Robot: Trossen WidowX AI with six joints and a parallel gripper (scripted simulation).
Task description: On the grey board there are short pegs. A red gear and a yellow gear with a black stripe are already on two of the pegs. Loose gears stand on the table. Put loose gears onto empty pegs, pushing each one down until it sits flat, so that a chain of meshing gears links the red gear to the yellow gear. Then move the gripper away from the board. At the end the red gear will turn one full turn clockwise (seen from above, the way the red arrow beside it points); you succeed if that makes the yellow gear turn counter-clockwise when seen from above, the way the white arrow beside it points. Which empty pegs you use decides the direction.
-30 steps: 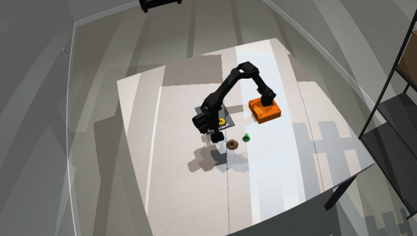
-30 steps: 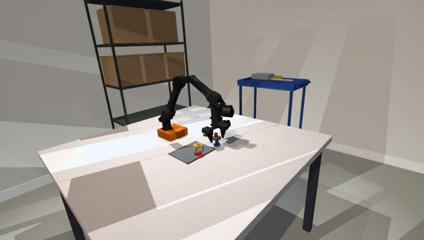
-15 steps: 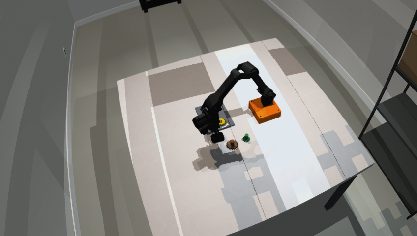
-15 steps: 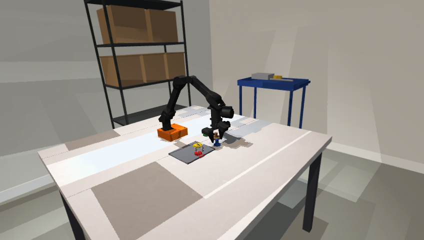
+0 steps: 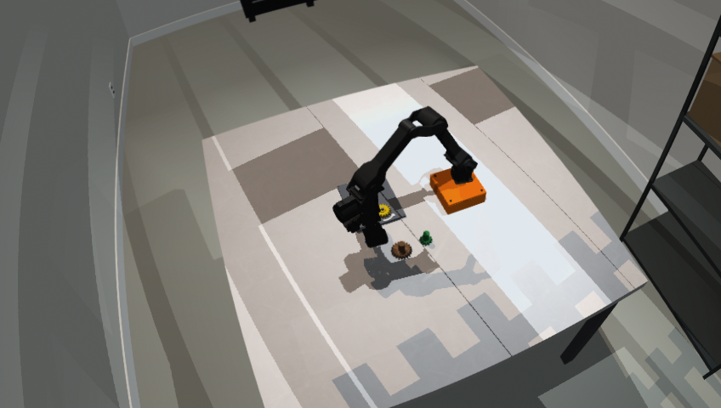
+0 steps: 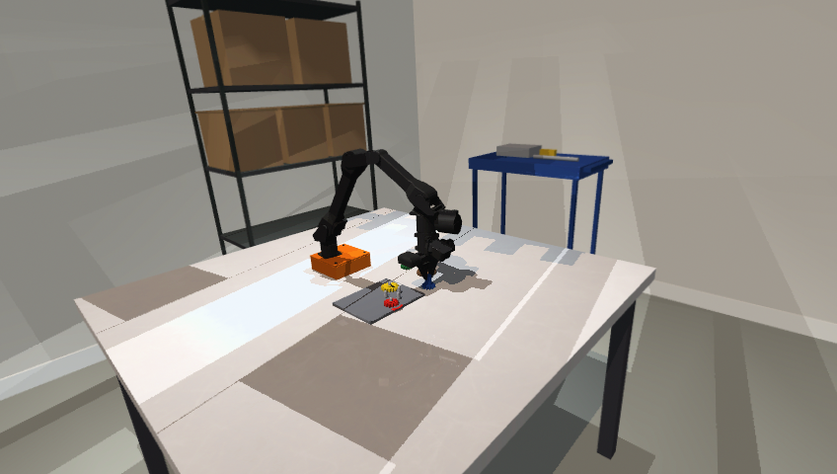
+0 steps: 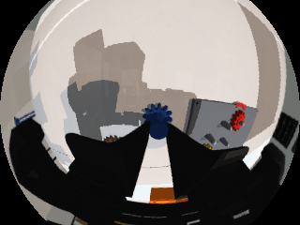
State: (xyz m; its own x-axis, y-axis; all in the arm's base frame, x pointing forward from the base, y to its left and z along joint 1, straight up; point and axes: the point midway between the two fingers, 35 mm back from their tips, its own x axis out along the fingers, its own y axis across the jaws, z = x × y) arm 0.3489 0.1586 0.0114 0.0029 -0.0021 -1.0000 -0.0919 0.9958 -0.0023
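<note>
Now: gripper tip 30 mm short of the red gear, 160 mm to the left of it and 10 mm above it. Also, from my gripper tip: brown gear 80 mm behind, 60 mm to the left, 10 mm below; blue gear 10 mm below; yellow gear 60 mm behind, 100 mm to the right, 10 mm below.
</note>
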